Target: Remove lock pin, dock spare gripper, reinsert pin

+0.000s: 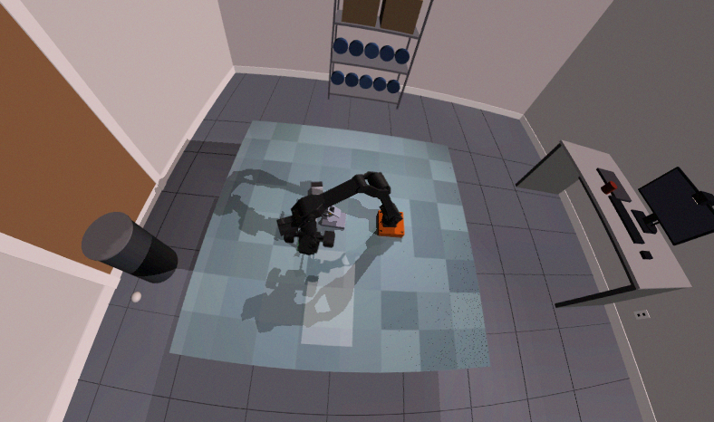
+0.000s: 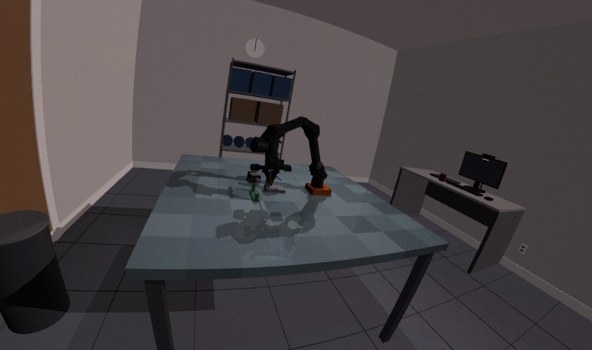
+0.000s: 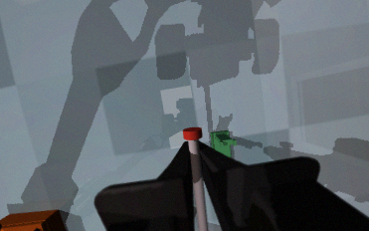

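Now: gripper tip 50 mm short of the green bracket, 90 mm to the left of it and 70 mm above it. The rest, counted from my gripper tip: grey mount (80 mm behind, 180 mm to the right, 40 mm below); spare gripper (320 mm to the right, 70 mm below).
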